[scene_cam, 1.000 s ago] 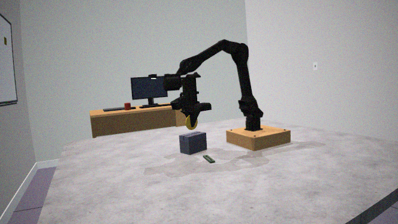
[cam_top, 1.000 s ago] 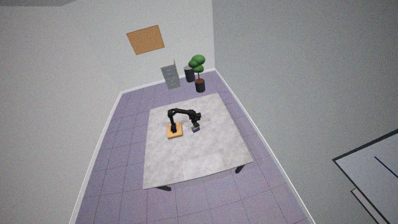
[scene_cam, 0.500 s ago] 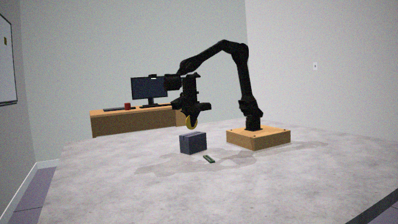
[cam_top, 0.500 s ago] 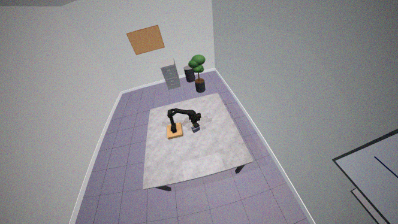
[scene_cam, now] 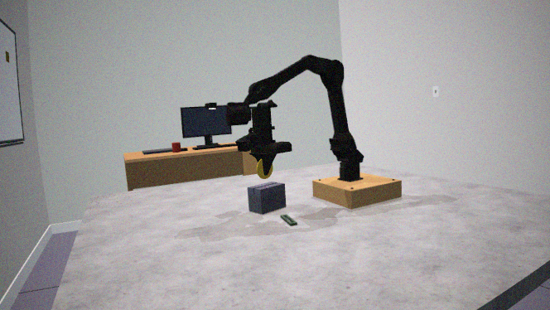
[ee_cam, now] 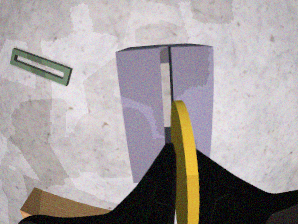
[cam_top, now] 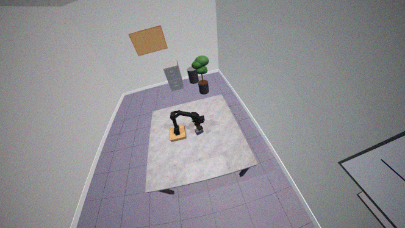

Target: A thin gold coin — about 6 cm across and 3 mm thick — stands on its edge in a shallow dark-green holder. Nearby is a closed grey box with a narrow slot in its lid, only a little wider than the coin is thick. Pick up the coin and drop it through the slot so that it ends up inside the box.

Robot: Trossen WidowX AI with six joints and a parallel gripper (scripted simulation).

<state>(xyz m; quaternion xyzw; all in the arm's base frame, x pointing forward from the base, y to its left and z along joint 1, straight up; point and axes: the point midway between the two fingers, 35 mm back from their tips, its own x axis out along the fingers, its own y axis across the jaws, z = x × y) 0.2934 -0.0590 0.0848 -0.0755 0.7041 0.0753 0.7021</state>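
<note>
Now: gripper tip 20 mm below the gold coin.
</note>
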